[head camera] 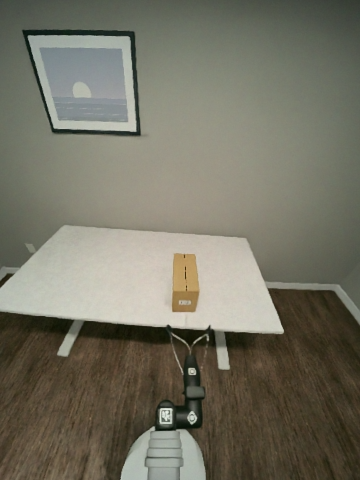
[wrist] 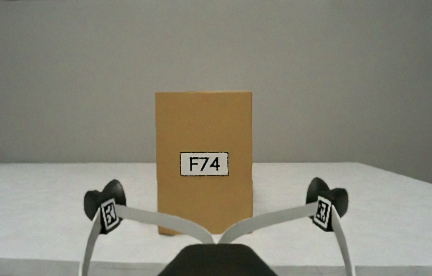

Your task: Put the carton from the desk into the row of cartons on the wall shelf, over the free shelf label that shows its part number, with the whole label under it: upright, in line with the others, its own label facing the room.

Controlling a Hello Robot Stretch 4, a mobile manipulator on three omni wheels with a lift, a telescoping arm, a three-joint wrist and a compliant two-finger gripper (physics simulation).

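Frame: origin at the robot's base, x right, y ahead, z up, level; centimetres.
Seen in the pictures: hand, tool point: (head camera: 188,327) (wrist: 216,199).
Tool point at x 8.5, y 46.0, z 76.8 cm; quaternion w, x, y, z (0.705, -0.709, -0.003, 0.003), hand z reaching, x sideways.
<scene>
A point is followed by its place in that frame.
The tan carton (head camera: 185,280) {x 6.7, y 63.2, z 87.2 cm} (wrist: 205,125) {x 7.2, y 57.2, z 83.0 cm} stands upright on the white desk (head camera: 115,270) {x -35.0, y 83.9, z 69.3 cm} (wrist: 65,210) {x -16.8, y 67.5, z 69.3 cm}, near its front edge. Its narrow end with a white label reading F74 faces the gripper. In the head camera view it is long from front to back, with dark slits along its top. My gripper (head camera: 189,329) {x 8.5, y 46.0, z 76.8 cm} (wrist: 216,204) {x 8.5, y 46.0, z 76.8 cm} is open, with nothing between its fingertips. Its fingertips are at the desk's front edge, in front of the carton, one to each side of it in the wrist view. The wall shelf and its labels do not show.
A framed sunset picture (head camera: 82,85) {x -52.0, y 131.9, z 160.9 cm} hangs on the grey wall behind the desk. The desk's legs (head camera: 222,350) stand on the dark wood floor (head camera: 300,390) {x 96.7, y 36.8, z -2.7 cm}. A white baseboard (head camera: 310,286) {x 155.8, y 127.0, z 3.0 cm} runs along the wall at the right.
</scene>
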